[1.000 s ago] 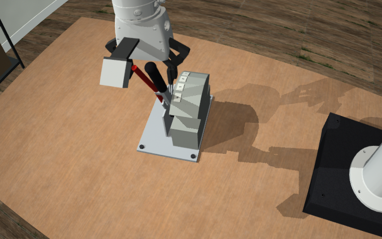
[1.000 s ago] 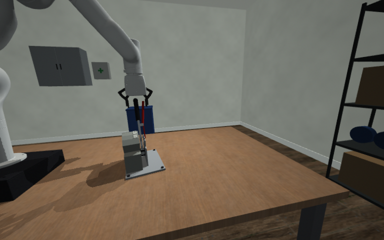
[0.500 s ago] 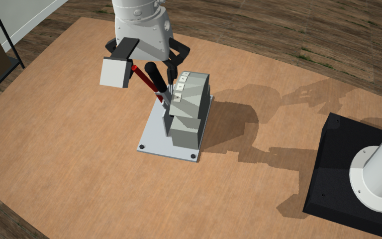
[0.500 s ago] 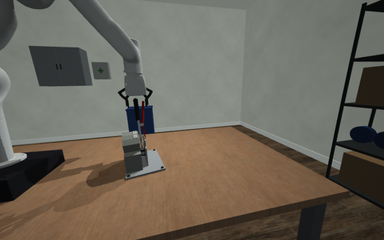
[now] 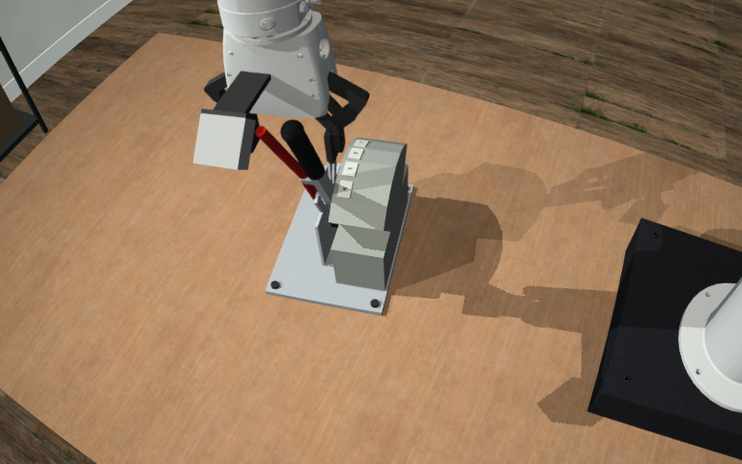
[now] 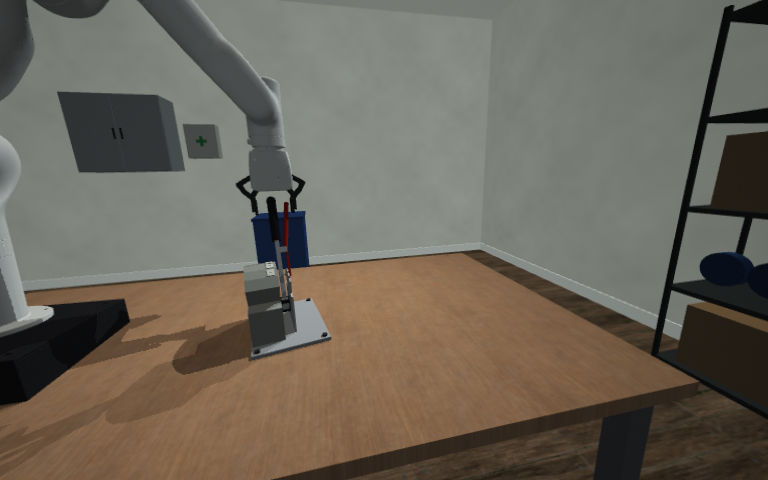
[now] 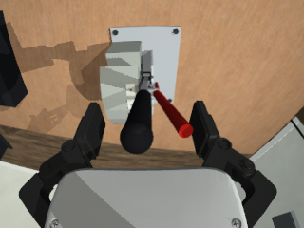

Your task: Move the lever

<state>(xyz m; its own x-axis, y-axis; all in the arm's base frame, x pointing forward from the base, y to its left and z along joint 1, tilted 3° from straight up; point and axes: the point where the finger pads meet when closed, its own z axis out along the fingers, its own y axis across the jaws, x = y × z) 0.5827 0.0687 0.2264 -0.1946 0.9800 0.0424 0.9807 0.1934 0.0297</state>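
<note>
My hand is 10 cm above the red bar, 4 cm to the left of it and 2 cm short of it.
</note>
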